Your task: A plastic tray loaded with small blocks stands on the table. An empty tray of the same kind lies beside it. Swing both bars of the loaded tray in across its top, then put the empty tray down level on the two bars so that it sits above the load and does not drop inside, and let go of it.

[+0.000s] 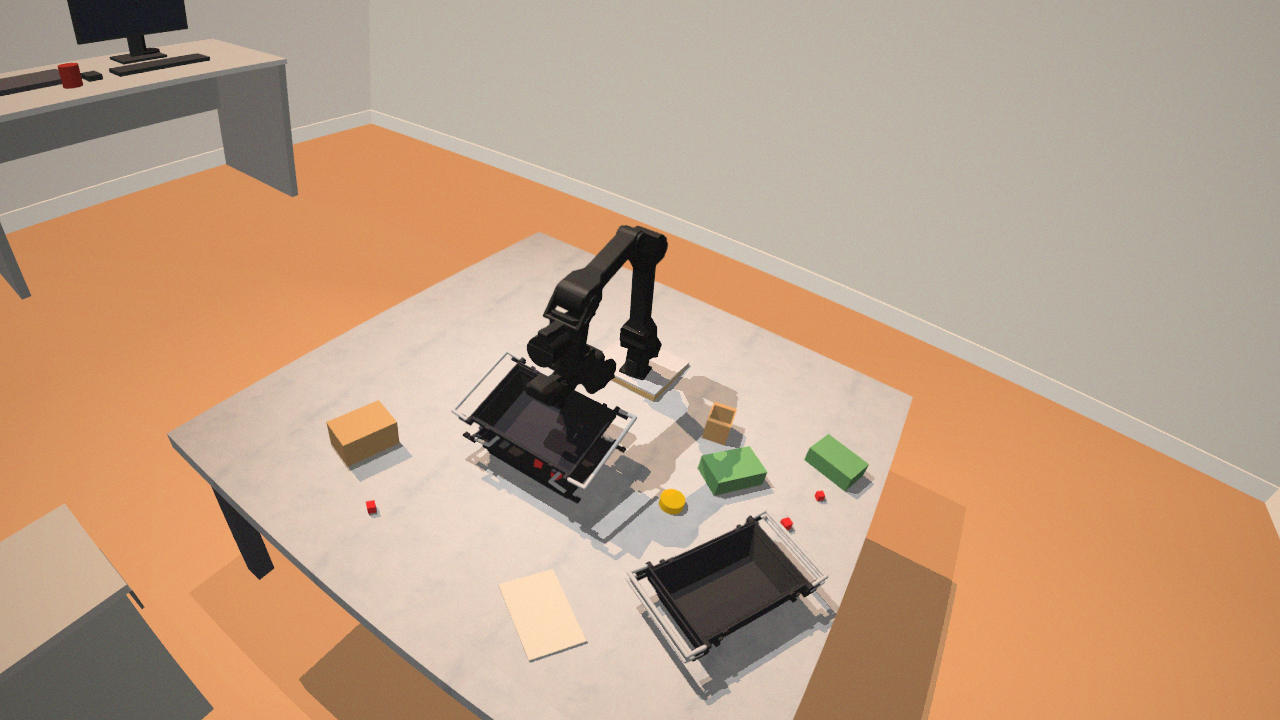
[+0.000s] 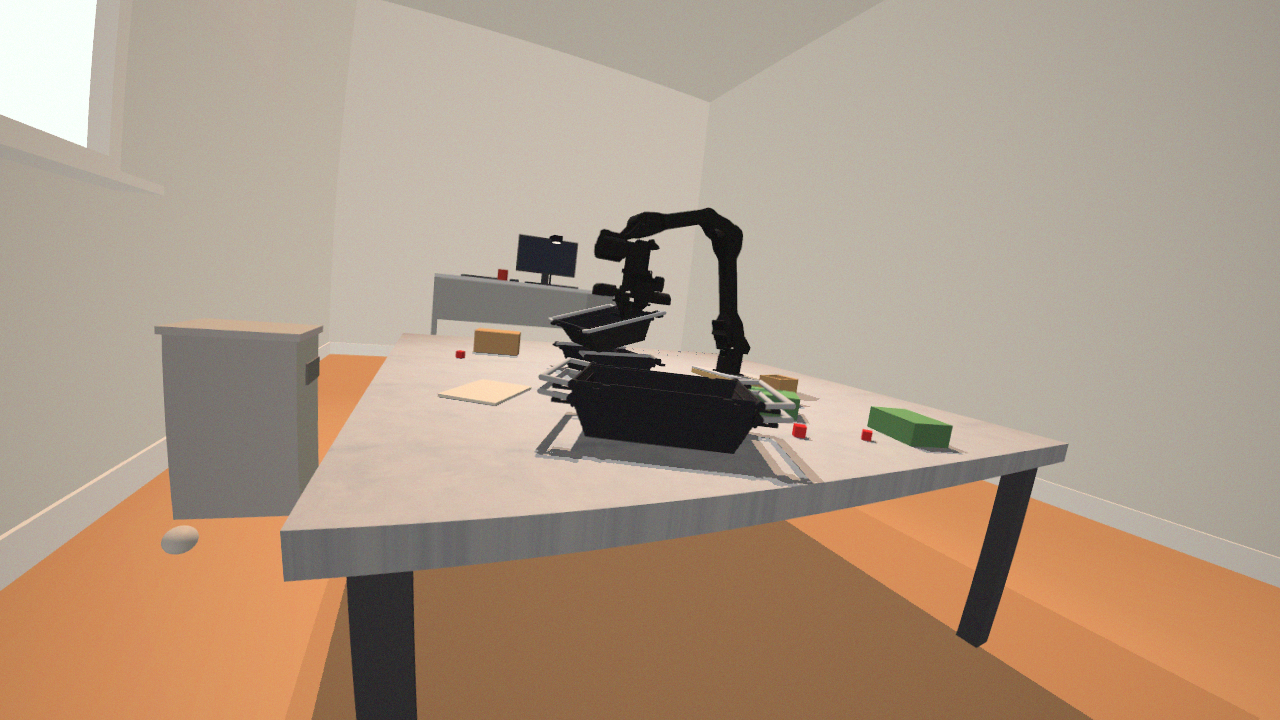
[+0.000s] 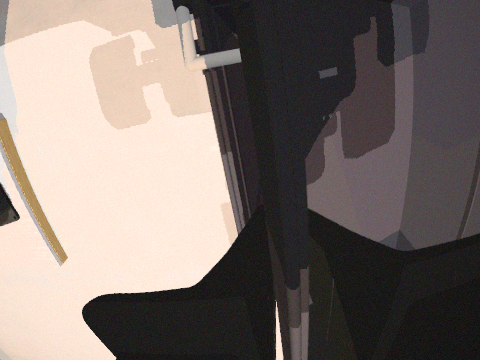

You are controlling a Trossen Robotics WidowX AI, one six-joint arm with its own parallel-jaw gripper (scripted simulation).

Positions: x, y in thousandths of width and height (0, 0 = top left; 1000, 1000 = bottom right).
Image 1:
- my gripper: 439, 565
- black tray: 438, 609
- cream sheet: 426, 866
